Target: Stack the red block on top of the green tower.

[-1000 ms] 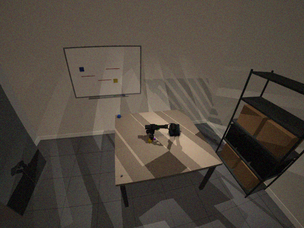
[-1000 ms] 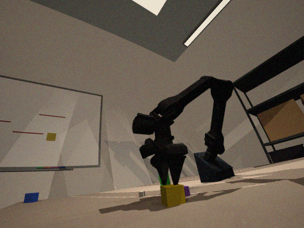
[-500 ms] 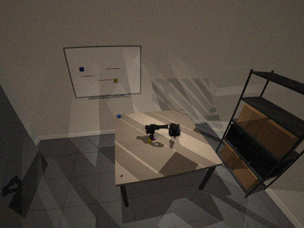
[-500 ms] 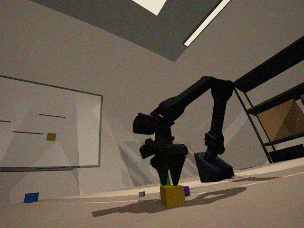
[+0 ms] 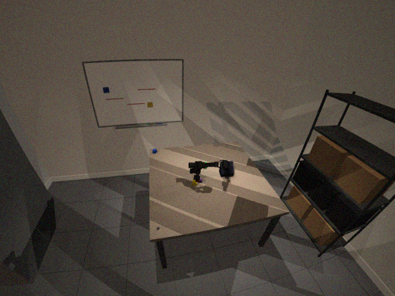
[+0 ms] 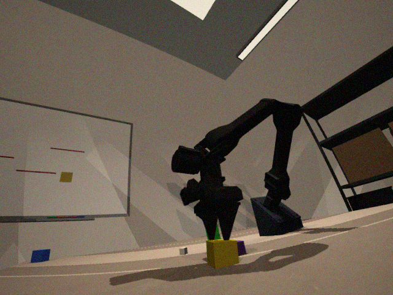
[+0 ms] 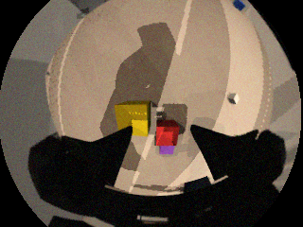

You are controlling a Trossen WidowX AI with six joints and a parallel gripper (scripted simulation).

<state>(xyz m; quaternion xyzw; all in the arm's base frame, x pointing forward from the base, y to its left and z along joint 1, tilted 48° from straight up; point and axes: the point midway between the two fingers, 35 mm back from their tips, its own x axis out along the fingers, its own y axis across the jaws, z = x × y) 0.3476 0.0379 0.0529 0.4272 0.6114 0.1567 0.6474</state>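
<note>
Now: the red block 20 mm behind my gripper tip and 20 mm below it. The rest, counted from my gripper tip: purple block 50 mm behind, 30 mm below; then blue block 420 mm ahead, 640 mm to the right, 20 mm below; then yellow block 30 mm ahead, 40 mm to the left, 20 mm below.
</note>
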